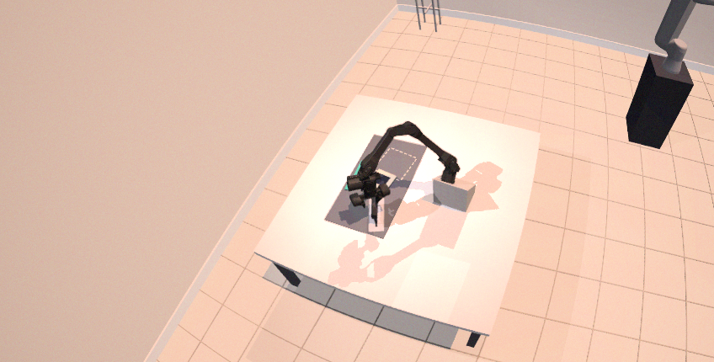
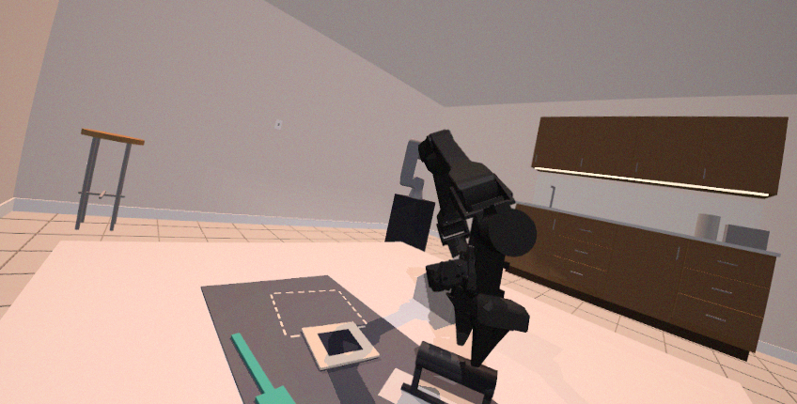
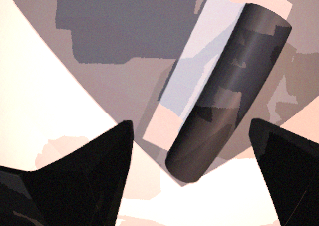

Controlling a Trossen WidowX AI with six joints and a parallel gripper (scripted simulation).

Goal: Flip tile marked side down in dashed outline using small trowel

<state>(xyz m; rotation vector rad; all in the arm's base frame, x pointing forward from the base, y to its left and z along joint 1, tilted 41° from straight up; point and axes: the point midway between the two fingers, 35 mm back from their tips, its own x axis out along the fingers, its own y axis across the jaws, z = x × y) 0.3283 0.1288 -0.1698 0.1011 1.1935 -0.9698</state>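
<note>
The trowel lies 40 mm to the right of my gripper tip and 70 mm below it. The rest, counted from my gripper tip: square tile (50 mm ahead, 230 mm to the right, 100 mm below); then dark mat (60 mm ahead, 220 mm to the right, 120 mm below); then green strip (200 mm ahead, 200 mm to the right, 100 mm below).
</note>
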